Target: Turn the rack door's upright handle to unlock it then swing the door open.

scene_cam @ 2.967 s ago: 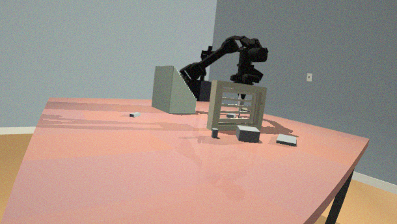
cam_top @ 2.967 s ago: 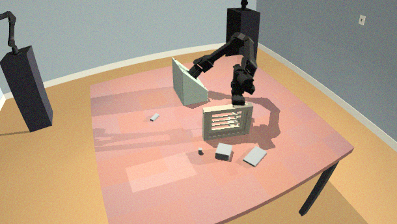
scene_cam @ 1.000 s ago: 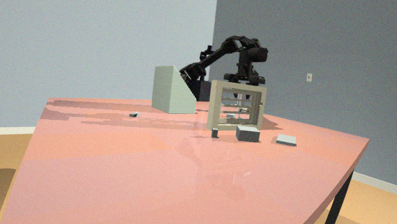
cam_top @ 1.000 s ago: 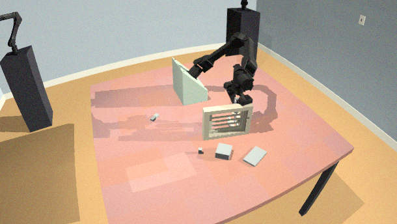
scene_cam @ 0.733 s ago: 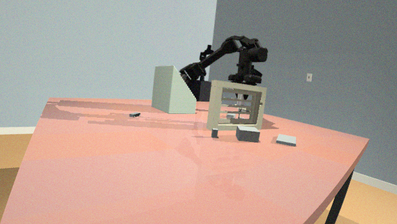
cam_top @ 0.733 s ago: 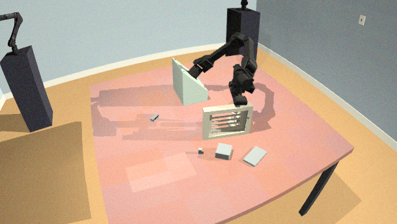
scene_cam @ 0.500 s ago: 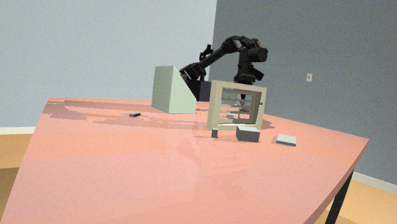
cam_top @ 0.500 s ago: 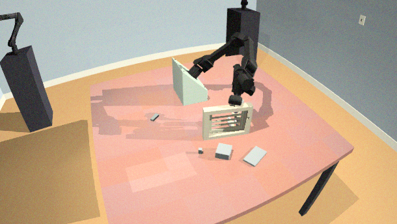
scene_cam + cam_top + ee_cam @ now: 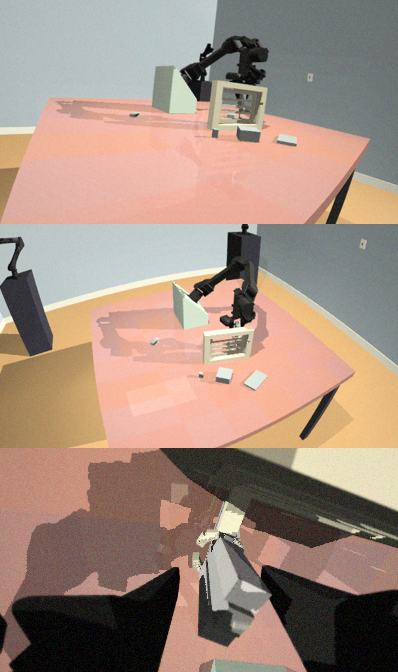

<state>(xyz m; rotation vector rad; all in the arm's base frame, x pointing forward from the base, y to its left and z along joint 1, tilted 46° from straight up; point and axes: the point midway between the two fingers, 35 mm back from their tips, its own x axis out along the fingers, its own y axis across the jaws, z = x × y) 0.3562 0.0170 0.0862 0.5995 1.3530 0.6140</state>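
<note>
Right now my gripper tip is 10 mm to the left of the door handle and 20 mm above it. From my gripper tip the other things lie so: small dark cube (100 mm ahead, 260 mm to the right, 100 mm below); flat slab (250 mm ahead, 40 mm to the right, 110 mm below); thicker block (160 mm ahead, 170 mm to the right, 90 mm below).
</note>
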